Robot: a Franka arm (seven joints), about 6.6 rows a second.
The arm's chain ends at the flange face. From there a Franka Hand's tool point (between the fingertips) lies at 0.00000 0.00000 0.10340 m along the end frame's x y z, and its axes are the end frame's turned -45 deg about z.
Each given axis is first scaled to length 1.
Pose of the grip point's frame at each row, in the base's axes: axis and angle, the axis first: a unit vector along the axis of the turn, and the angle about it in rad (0 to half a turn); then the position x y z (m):
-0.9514, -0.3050, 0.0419, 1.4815, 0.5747, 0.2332, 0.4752
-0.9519, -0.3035, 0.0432, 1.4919, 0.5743, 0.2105, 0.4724
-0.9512, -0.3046, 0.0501, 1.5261, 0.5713, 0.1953, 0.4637
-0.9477, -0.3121, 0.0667, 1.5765, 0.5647, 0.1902, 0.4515
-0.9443, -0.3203, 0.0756, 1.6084, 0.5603, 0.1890, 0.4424
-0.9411, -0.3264, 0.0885, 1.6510, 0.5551, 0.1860, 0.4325
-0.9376, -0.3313, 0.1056, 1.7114, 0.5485, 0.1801, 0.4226
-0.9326, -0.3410, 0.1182, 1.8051, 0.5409, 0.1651, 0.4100
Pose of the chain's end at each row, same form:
-0.9062, 0.0749, 0.4161, 1.6706, 0.6099, 0.1364, 0.4658
-0.9072, 0.0764, 0.4137, 1.6804, 0.6095, 0.1136, 0.4641
-0.9098, 0.0755, 0.4081, 1.7146, 0.6075, 0.0986, 0.4588
-0.9117, 0.0681, 0.4051, 1.7699, 0.6035, 0.0944, 0.4516
-0.9135, 0.0601, 0.4025, 1.8040, 0.6011, 0.0940, 0.4457
-0.9149, 0.0539, 0.4002, 1.8504, 0.5980, 0.0922, 0.4399
-0.9166, 0.0487, 0.3968, 1.9157, 0.5941, 0.0882, 0.4358
-0.9231, 0.0389, 0.3827, 2.0080, 0.5892, 0.0764, 0.4322

